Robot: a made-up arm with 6 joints. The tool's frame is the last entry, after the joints. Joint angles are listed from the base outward. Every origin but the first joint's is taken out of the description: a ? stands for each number. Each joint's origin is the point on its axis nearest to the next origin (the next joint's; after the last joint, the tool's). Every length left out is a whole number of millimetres.
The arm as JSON. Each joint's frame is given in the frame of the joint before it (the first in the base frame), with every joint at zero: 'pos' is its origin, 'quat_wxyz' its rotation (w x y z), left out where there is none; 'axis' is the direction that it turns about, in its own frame. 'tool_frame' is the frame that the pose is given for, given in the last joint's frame.
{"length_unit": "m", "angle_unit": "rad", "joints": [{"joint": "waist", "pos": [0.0, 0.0, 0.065], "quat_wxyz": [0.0, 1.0, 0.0, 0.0], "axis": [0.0, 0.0, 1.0]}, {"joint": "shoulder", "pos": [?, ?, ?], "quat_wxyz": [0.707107, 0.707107, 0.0, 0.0], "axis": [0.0, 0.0, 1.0]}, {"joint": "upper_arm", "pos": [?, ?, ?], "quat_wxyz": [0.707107, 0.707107, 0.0, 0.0], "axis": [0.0, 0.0, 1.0]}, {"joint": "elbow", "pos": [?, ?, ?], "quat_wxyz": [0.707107, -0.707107, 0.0, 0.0], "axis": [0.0, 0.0, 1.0]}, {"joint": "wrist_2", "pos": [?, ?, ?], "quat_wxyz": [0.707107, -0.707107, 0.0, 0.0], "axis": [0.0, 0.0, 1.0]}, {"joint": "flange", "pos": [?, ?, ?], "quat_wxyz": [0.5, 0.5, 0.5, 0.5], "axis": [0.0, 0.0, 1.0]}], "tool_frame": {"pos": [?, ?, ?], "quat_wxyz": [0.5, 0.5, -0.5, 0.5]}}
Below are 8 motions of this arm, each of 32 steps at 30 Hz.
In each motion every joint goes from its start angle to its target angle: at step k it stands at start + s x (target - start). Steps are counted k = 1, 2, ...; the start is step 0. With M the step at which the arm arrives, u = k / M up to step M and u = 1 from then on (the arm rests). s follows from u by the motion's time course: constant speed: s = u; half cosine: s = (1 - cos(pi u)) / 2; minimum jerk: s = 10 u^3 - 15 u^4 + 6 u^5.
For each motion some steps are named. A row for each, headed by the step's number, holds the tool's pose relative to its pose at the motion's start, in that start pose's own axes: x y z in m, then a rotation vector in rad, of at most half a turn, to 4 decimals.
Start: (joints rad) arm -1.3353 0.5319 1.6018 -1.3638 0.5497 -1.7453
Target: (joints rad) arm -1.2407 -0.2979 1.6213 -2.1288 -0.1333 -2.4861
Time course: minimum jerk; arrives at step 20
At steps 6, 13, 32:
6: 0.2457 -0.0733 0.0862 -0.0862 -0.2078 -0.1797
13: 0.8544 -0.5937 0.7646 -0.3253 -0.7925 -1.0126
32: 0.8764 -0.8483 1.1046 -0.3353 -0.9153 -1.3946

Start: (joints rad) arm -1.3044 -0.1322 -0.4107 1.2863 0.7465 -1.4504
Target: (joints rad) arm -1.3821 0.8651 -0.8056 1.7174 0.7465 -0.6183
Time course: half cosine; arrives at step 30
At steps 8, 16, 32:
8: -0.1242 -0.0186 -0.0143 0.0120 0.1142 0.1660
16: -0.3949 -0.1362 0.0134 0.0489 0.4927 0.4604
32: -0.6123 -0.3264 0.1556 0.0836 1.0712 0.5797

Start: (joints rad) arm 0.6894 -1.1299 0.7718 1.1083 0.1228 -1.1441
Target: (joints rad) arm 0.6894 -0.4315 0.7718 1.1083 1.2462 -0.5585
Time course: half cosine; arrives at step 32
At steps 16, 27, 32:
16: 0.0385 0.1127 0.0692 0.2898 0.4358 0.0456
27: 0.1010 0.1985 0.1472 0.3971 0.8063 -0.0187
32: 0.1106 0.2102 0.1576 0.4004 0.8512 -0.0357

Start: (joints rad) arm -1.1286 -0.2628 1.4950 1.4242 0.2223 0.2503
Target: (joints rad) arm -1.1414 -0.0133 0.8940 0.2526 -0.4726 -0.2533
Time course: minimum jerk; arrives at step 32
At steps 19, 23, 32:
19: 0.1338 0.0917 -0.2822 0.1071 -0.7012 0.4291
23: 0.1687 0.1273 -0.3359 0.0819 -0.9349 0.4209
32: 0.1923 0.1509 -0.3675 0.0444 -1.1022 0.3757

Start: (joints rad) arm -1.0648 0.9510 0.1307 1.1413 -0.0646 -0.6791
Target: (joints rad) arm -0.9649 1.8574 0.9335 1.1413 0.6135 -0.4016
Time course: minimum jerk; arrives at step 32
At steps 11, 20, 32:
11: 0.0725 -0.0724 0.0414 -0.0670 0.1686 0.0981
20: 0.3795 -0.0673 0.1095 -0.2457 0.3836 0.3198
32: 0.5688 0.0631 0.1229 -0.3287 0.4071 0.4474

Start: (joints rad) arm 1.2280 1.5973 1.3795 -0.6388 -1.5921 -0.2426
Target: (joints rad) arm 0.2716 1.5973 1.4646 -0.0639 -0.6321 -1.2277
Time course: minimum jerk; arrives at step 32
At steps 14, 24, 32:
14: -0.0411 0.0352 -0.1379 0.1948 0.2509 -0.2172
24: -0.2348 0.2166 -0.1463 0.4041 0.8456 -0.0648
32: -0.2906 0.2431 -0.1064 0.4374 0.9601 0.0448

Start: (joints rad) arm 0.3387 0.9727 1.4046 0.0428 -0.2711 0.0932
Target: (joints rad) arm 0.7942 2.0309 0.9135 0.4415 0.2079 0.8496
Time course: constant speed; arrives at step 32
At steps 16, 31, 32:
16: -0.1909 0.0420 -0.4253 0.9972 -0.0922 -0.4670
31: -0.1883 0.2495 -0.8726 1.9351 -0.0252 -0.7209
32: -0.1820 0.2700 -0.9003 1.9941 -0.0103 -0.7327

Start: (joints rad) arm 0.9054 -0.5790 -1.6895 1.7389 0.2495 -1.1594
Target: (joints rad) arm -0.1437 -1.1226 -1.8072 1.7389 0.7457 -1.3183
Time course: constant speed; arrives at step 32
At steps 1, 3, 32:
1: -0.0005 -0.0194 -0.0048 -0.0350 0.0097 0.0098
3: -0.0014 -0.0584 -0.0128 -0.1049 0.0293 0.0299
32: 0.0100 -0.5839 0.1078 -1.1305 0.3517 0.3679

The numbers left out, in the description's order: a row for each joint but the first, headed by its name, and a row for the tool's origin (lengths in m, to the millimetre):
shoulder: 0.069 0.091 0.0
upper_arm: 0.195 -0.08 0.0
elbow: 0.008 -0.651 0.0
wrist_2: 0.006 0.088 0.0
flange: 0.12 0.367 0.0
tool: -0.346 0.024 0.0

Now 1 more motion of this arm.
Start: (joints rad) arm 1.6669 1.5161 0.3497 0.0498 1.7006 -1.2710
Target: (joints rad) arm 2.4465 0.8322 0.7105 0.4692 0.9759 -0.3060
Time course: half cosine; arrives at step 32
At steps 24, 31, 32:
24: -0.0025 0.1113 0.4018 1.2730 -0.4602 0.6485
31: 0.0064 0.0786 0.4017 1.4777 -0.4980 0.7377
32: 0.0066 0.0780 0.4014 1.4810 -0.4986 0.7392

